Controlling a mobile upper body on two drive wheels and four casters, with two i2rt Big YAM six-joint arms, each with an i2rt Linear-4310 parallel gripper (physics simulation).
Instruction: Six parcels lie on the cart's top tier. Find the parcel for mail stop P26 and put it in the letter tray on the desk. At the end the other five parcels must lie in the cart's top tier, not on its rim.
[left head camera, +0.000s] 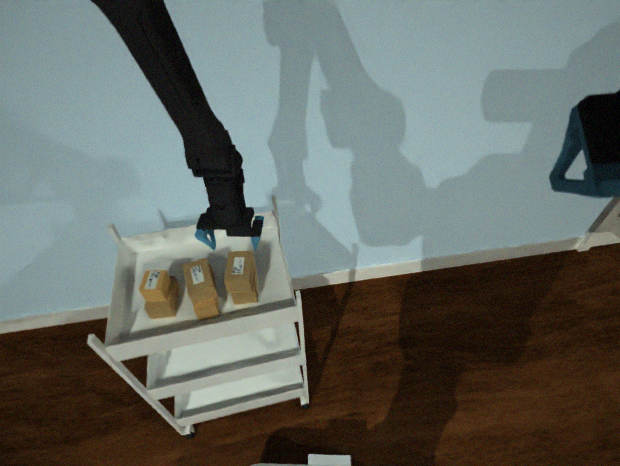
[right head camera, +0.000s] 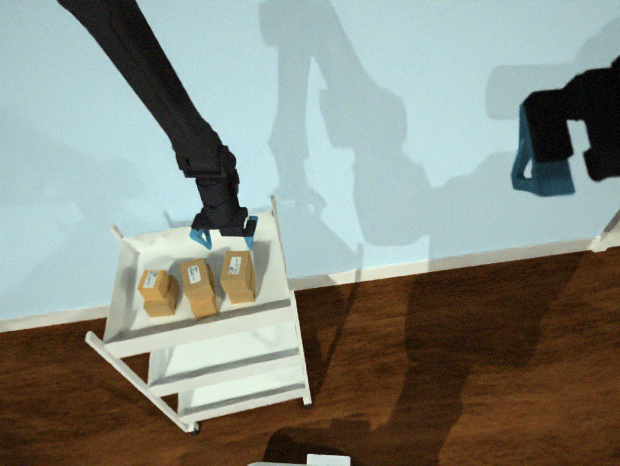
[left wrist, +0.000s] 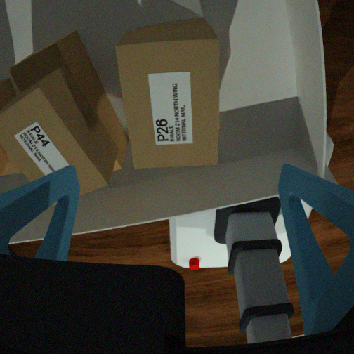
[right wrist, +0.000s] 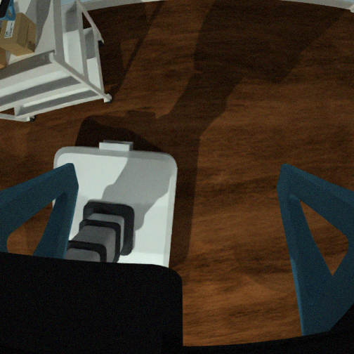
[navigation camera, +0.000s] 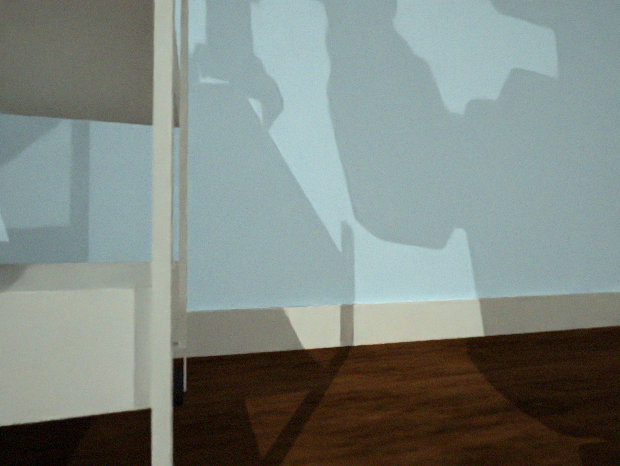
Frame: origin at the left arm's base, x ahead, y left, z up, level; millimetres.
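Seen in the pictures: left gripper, fingertip midpoint: (left head camera: 235, 248) (right head camera: 230, 248); right gripper, fingertip midpoint: (left head camera: 610, 178) (right head camera: 574, 176).
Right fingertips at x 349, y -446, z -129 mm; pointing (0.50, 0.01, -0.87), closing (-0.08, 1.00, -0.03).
Observation:
Offsets run from my right fingertips to a thing's top centre. "spot": to the spot under its first point.
The parcel labelled P26 @(dx +294, dy +450, dz -518 mm) (left head camera: 242, 277) (right head camera: 238, 277) (left wrist: 171, 107) sits rightmost on the cart's top tier @(spot: dx +142, dy +524, dz -577 mm) (left head camera: 200, 333) (right head camera: 200, 331) (left wrist: 150, 206), on top of another parcel @(dx +291, dy +446, dz -568 mm) (left head camera: 244, 297). The parcel labelled P44 @(dx +263, dy +545, dz -516 mm) (left head camera: 200, 283) (right head camera: 196, 284) (left wrist: 47, 122) is in the middle, over a lower parcel @(dx +265, dy +545, dz -566 mm) (left head camera: 206, 307). At the left an upper parcel @(dx +248, dy +649, dz -518 mm) (left head camera: 154, 285) (right head camera: 152, 285), its label unreadable, rests on another @(dx +248, dy +648, dz -568 mm) (left head camera: 162, 306). My left gripper (left head camera: 235, 248) (right head camera: 230, 248) (left wrist: 178, 175) is open and empty above the tier, near P26. My right gripper (right wrist: 177, 174) is open and empty, away from the cart.
The blue wall stands close behind the cart, whose lower tiers (left head camera: 235, 353) hang below. My white base (left wrist: 200, 245) (right wrist: 150, 170) with its grey column is near the cart. A pale slanted post (left head camera: 601, 222) stands at the far right. The desk and letter tray do not show clearly.

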